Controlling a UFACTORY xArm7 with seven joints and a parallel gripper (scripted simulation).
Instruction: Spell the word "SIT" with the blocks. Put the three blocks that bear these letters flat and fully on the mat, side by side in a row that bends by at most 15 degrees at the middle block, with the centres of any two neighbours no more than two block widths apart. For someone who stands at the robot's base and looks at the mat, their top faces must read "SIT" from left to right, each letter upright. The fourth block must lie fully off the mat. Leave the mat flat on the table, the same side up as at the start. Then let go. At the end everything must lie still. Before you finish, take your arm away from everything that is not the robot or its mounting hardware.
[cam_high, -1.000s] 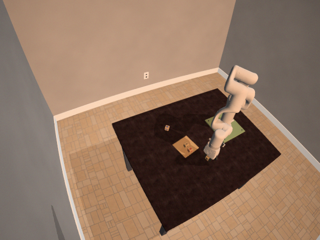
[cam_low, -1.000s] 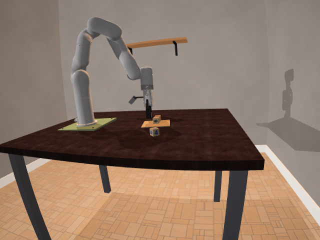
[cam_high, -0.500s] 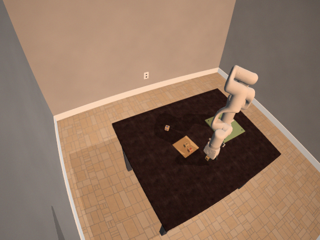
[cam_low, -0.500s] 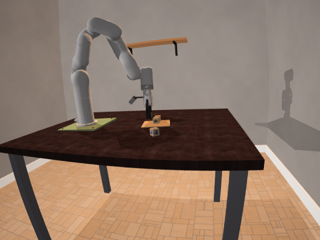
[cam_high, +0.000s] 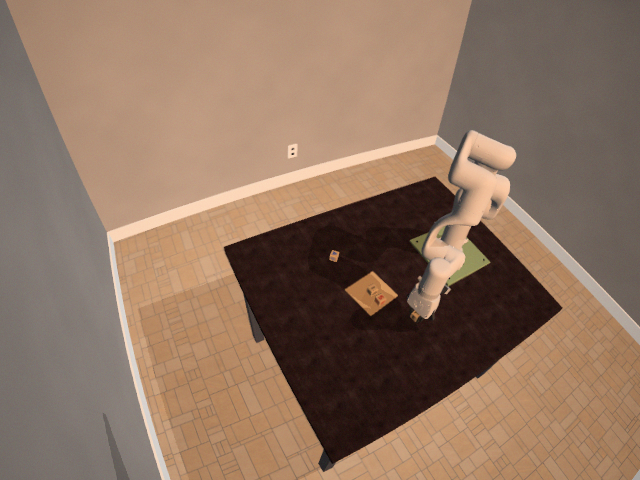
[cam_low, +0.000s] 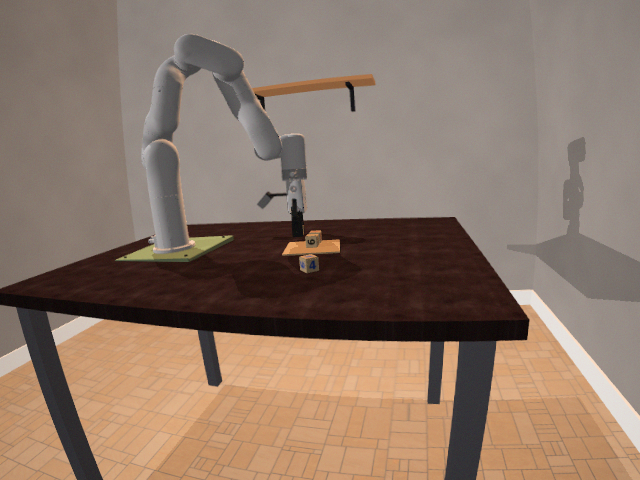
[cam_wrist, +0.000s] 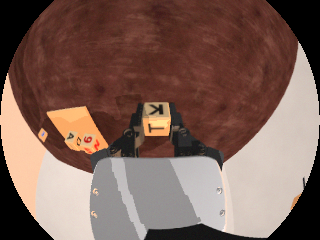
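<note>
My gripper is now 16 cm to the left of the tan mat, 9 cm short of it and 2 cm above it.
</note>
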